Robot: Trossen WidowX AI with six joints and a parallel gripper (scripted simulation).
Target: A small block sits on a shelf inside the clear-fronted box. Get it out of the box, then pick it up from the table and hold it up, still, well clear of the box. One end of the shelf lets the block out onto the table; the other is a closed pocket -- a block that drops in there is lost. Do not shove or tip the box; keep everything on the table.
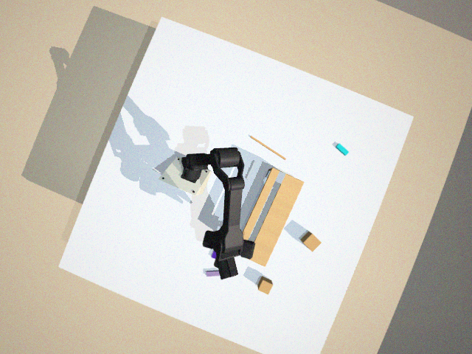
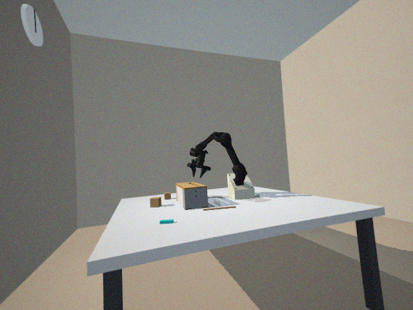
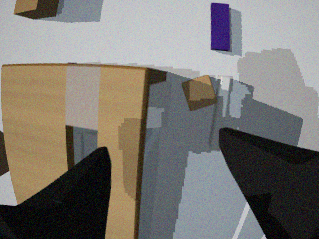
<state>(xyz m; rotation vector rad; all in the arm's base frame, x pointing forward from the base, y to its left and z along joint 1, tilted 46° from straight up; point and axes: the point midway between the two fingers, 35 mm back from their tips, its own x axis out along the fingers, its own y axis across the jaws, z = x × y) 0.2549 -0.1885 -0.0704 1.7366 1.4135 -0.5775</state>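
The tan block lies 150 mm below my gripper tip, 20 mm to the right of it and 20 mm behind it. Round my gripper tip: purple block: 160 mm below, 100 mm to the right, 50 mm behind; then box: 150 mm to the left, 100 mm below, 60 mm ahead; then thin wooden stick: 430 mm to the left, 160 mm below.
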